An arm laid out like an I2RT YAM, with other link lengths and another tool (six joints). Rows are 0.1 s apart.
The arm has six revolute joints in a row. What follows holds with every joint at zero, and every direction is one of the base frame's.
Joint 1 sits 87.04 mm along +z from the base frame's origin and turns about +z.
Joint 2 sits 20.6 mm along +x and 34.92 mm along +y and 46.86 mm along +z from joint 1 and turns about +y.
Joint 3 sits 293.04 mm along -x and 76.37 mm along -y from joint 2 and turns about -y.
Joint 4 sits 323.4 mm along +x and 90.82 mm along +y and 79.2 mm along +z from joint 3 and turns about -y.
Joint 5 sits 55.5 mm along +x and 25.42 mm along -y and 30.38 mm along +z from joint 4 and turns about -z.
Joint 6 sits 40.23 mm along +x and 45.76 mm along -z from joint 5 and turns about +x.
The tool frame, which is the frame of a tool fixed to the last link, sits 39 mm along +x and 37 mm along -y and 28 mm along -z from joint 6; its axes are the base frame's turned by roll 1.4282, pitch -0.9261 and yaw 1.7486 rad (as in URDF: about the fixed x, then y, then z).
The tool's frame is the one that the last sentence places.
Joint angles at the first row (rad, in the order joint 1, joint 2, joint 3, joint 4, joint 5, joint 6):
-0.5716, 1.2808, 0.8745, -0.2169, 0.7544, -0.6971
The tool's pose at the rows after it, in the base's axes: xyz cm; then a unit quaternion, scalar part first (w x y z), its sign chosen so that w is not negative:
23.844 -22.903 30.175 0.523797 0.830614 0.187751 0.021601
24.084 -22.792 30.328 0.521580 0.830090 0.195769 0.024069
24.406 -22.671 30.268 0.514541 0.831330 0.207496 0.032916
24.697 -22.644 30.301 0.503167 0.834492 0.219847 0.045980
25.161 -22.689 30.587 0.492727 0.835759 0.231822 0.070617
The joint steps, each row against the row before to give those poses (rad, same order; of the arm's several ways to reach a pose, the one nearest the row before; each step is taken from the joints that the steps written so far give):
0.0007, 0.0000, 0.0016, -0.0057, -0.0073, -0.0111
0.0061, 0.0000, 0.0053, -0.0065, -0.0084, -0.0076
0.0061, 0.0000, 0.0030, -0.0095, -0.0259, -0.0035
0.0016, -0.0012, 0.0088, -0.0214, -0.0404, 0.0012
0.0000, -0.0026, 0.0153, -0.0141, -0.0584, 0.0030

